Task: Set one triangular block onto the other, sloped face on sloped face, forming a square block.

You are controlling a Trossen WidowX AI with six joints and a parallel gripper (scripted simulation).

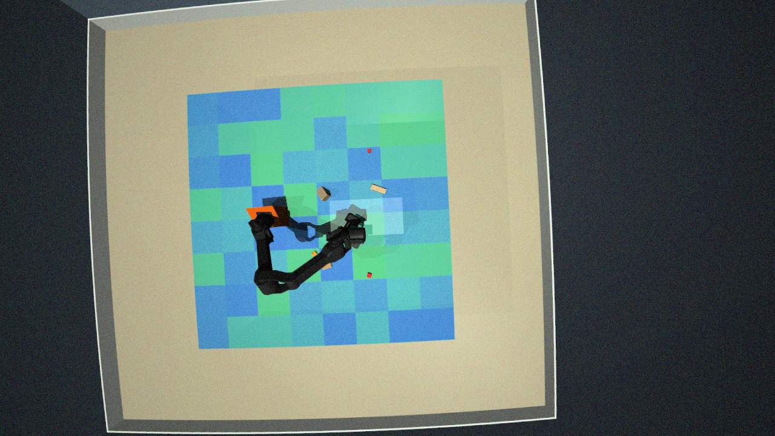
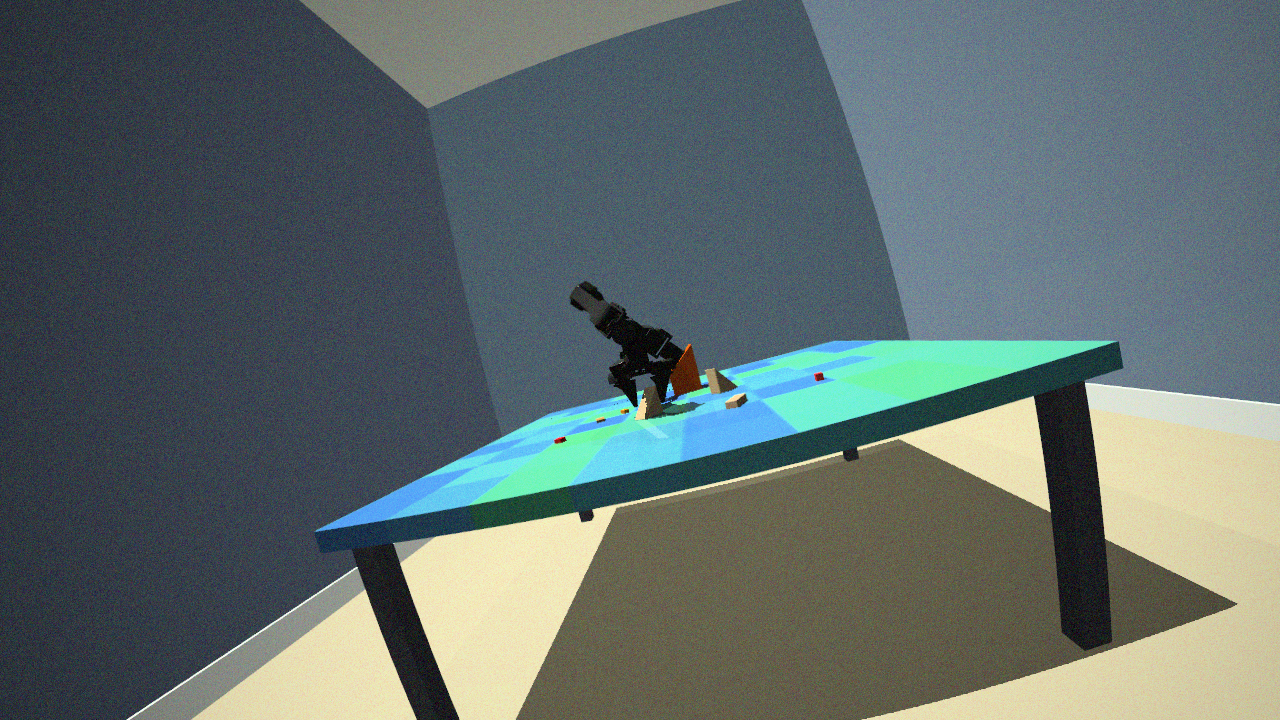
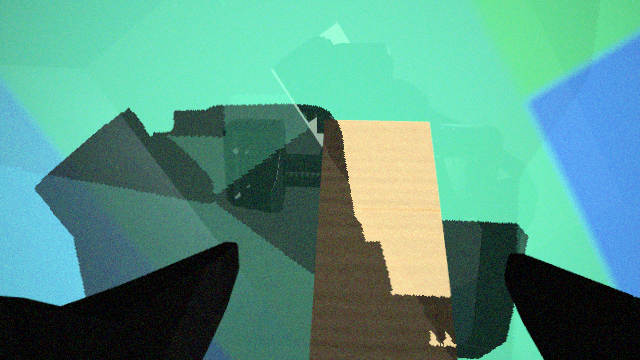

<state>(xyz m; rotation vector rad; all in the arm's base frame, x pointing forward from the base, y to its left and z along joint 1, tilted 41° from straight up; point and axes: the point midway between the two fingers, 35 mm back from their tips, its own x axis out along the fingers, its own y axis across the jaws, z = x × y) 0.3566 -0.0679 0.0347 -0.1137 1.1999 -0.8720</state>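
The tan triangular block lies 10 mm behind my gripper tip and 10 mm below it. Also, from my gripper tip: orange bit: 170 mm behind, 110 mm to the right, 20 mm below; then flat tan block: 150 mm ahead, 210 mm to the left, 20 mm below.
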